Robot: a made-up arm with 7 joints.
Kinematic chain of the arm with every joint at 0, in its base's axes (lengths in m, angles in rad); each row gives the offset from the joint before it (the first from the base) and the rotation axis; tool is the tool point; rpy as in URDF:
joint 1: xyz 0 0 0.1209 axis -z
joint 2: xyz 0 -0.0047 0.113 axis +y
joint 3: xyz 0 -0.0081 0.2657 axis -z
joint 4: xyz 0 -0.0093 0.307 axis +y
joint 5: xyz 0 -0.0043 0.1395 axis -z
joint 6: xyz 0 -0.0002 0.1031 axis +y
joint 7: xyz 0 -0.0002 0.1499 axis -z
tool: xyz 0 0 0 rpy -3.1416 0 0
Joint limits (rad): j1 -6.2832..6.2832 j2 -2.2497..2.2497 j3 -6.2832..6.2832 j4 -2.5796..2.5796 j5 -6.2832..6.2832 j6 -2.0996..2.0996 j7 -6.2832..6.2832
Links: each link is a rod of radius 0.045 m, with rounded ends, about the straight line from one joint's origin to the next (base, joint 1, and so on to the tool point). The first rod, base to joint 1, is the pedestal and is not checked.
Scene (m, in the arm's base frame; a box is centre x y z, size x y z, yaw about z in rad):
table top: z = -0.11
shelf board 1: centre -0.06 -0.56 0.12 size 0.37 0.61 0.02 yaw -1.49
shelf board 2: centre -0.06 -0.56 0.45 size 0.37 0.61 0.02 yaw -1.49
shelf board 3: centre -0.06 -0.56 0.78 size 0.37 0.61 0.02 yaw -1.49
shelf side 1: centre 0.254 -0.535 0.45 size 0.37 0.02 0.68 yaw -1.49
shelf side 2: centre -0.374 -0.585 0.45 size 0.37 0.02 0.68 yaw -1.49
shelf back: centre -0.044 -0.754 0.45 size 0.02 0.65 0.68 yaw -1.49
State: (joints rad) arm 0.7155 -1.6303 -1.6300 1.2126 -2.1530 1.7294 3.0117
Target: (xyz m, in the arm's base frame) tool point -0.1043 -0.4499 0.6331
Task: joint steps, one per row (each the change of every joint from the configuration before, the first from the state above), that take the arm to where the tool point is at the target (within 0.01 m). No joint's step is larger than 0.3 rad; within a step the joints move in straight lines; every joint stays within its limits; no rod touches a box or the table.
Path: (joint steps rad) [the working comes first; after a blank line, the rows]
Joints at the target: -1.3345 -0.5188 -2.4990 1.6601 -1.7128 2.0996 3.0117
Straight joint move there: touches shelf side 2.

1: -0.2569 0.2055 -0.0959 0.1318 0.1298 0.0398 0.0000
2: -0.2569 0.2056 -0.0960 0.1318 0.1299 0.0399 0.0000
3: -0.2568 0.2055 -0.0959 0.1318 0.1298 0.0398 0.0000
4: -0.2569 0.2055 -0.0959 0.1318 0.1299 0.0399 0.0000
5: -0.2569 0.2056 -0.0960 0.1318 0.1298 0.0398 0.0000
6: -0.2569 0.2055 -0.0959 0.1318 0.1298 0.0399 0.0000
7: -0.2568 0.2055 -0.0959 0.1318 0.1299 0.0398 0.0000
8: -0.1260 -0.1636 -0.0988 -0.2376 -0.2344 0.0457 0.0000
9: -0.1259 -0.1636 -0.0987 -0.2375 -0.2343 0.0456 0.0000

